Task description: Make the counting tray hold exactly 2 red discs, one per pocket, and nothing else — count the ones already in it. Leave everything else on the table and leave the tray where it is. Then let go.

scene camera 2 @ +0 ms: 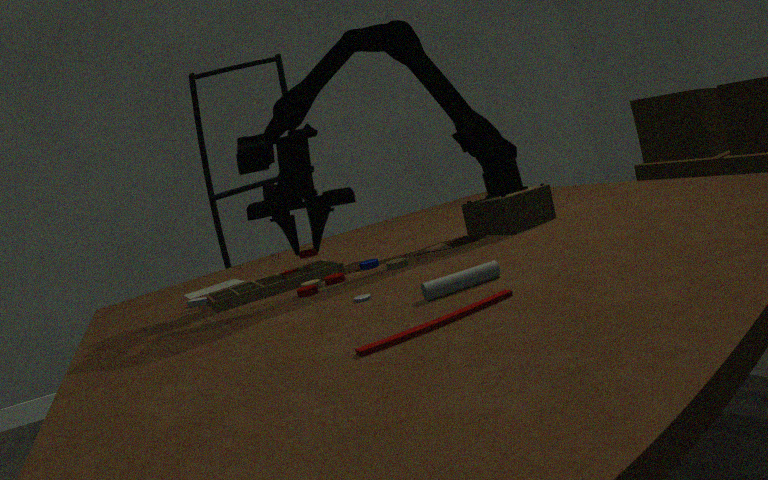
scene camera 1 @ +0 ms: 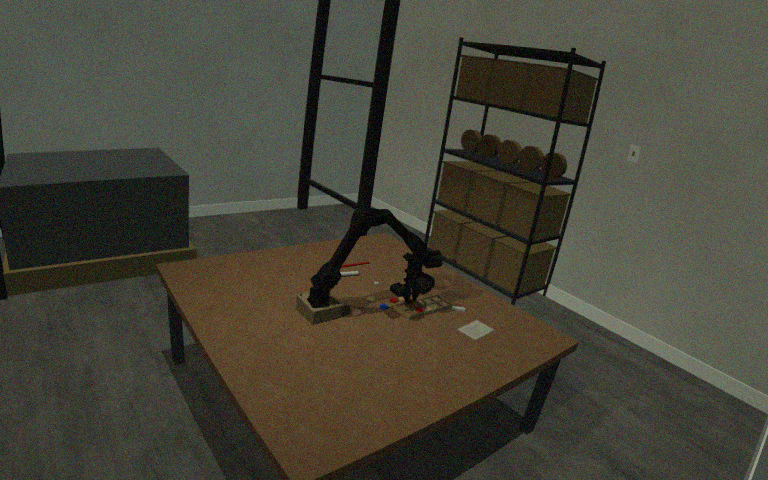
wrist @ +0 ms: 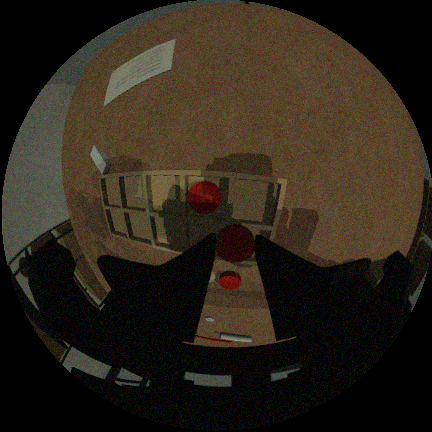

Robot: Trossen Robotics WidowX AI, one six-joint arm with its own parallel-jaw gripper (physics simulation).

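The compartmented counting tray (scene camera 1: 434, 310) (scene camera 2: 254, 294) (wrist: 281, 195) lies on the table. One red disc (scene camera 1: 419, 309) (scene camera 2: 288, 272) (wrist: 204, 197) is in it, in the upper row in the wrist view, second pocket from the right end. My gripper (scene camera 1: 410, 301) (scene camera 2: 307, 252) (wrist: 234, 238) points down and is shut on another red disc, held a little above the tray. In the wrist view the held disc hides part of the tray's lower row. Two loose red discs (scene camera 2: 334, 277) (scene camera 2: 306, 290) lie on the table beside the tray.
A blue disc (scene camera 1: 384, 306) (scene camera 2: 369, 263), beige discs (scene camera 2: 310, 282) (scene camera 2: 397, 263) and a small white disc (scene camera 2: 362, 297) lie near the tray. A white cylinder (scene camera 2: 460, 280) and red stick (scene camera 2: 433, 322) lie farther off. A white block (wrist: 100, 159) and paper (scene camera 1: 475, 329) (wrist: 142, 70) are beyond the tray's end.
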